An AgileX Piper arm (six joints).
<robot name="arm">
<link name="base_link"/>
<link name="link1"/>
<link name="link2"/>
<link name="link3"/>
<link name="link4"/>
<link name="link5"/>
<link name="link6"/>
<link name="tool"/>
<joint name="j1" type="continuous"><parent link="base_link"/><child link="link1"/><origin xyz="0.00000 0.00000 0.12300"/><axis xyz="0 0 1"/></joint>
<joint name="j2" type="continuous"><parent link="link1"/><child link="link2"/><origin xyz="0.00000 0.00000 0.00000"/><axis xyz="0 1 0"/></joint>
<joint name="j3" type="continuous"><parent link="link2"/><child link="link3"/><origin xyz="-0.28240 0.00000 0.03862"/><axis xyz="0 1 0"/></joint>
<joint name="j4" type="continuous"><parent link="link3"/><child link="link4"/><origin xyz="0.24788 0.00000 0.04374"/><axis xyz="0.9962 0 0.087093"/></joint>
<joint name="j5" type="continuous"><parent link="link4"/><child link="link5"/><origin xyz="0.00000 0.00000 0.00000"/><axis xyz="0 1 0"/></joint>
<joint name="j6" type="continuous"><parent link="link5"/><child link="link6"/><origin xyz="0.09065 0.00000 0.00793"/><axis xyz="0.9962 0 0.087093"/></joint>
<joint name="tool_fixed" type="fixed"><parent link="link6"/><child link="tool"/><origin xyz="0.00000 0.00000 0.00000" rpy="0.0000 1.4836 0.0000"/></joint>
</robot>
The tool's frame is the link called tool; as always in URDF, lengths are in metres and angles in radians. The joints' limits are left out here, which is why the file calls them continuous.
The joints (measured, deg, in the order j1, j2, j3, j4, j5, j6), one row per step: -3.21 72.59 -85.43 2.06 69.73 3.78; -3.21 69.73 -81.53 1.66 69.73 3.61; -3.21 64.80 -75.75 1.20 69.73 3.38; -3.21 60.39 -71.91 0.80 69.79 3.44; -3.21 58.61 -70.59 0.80 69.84 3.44; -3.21 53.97 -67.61 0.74 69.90 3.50; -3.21 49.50 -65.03 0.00 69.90 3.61; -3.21 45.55 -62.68 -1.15 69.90 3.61; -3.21 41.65 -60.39 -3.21 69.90 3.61; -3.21 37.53 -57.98 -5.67 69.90 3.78; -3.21 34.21 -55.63 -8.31 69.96 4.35; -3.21 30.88 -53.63 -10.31 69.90 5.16; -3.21 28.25 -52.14 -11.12 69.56 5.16; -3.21 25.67 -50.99 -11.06 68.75 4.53; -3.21 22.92 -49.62 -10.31 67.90 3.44; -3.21 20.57 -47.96 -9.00 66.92 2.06
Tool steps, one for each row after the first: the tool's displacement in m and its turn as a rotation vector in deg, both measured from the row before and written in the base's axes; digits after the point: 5 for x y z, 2 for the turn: -0.01354 0.00016 -0.00798 -0.43 1.06 0.02; -0.02341 0.00063 -0.01062 -0.53 0.88 0.05; -0.02091 0.00058 -0.00456 -0.38 -0.49 -0.16; -0.00838 0.00047 -0.00115 -0.02 -0.41 0.00; -0.02155 0.00112 -0.00181 -0.11 -1.60 -0.06; -0.02033 0.00003 -0.00182 -0.73 -1.85 -0.33; -0.01744 -0.00074 -0.00318 -1.16 -1.54 -0.42; -0.01680 -0.00213 -0.00401 -1.98 -1.50 -0.80; -0.01716 -0.00270 -0.00518 -2.21 -1.60 -1.14; -0.01301 -0.00319 -0.00683 -2.01 -0.86 -1.55; -0.01271 -0.00223 -0.00564 -1.28 -1.44 -1.44; -0.00931 -0.00063 -0.00427 -0.82 -1.43 -0.33; -0.00862 0.00066 -0.00267 -0.62 -2.08 0.56; -0.00852 0.00166 -0.00407 -0.41 -2.01 1.17; -0.00577 0.00232 -0.00588 -0.17 -1.43 1.62
